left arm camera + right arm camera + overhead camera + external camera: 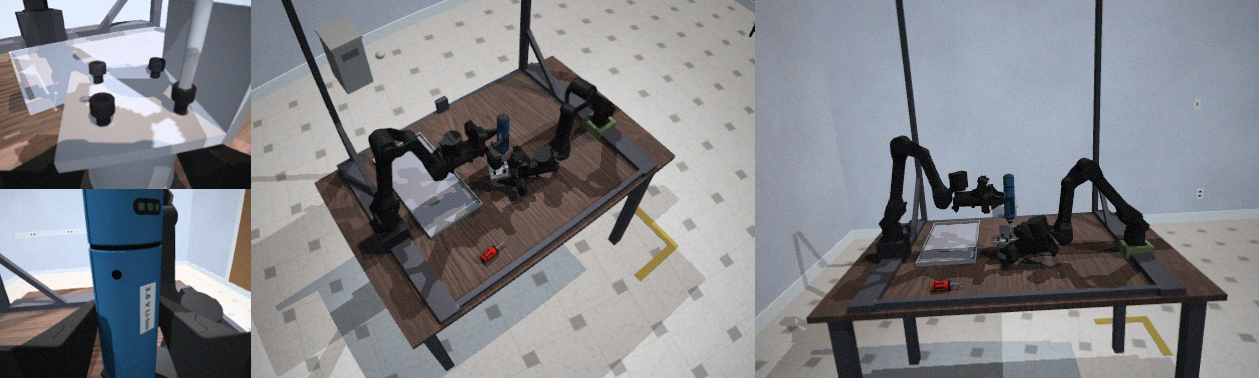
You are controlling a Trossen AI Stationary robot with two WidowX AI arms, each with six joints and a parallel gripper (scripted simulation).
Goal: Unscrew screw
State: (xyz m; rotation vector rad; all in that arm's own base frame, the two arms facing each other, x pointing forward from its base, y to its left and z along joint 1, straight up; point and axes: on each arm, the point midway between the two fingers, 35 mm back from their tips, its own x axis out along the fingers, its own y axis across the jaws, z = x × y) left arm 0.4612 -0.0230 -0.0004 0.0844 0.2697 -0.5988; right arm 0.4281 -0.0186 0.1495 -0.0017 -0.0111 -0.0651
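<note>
Right now the grey cylinder is 20 mm to the right of my left hand, 10 mm below it and 10 mm behind it. Round my left hand: dark frame rail (290 mm ahead, 30 mm to the left, 30 mm below); screw (30 mm above, 10 mm to the right, 10 mm ahead); bracket (30 mm above, 20 mm to the right, 10 mm behind).
</note>
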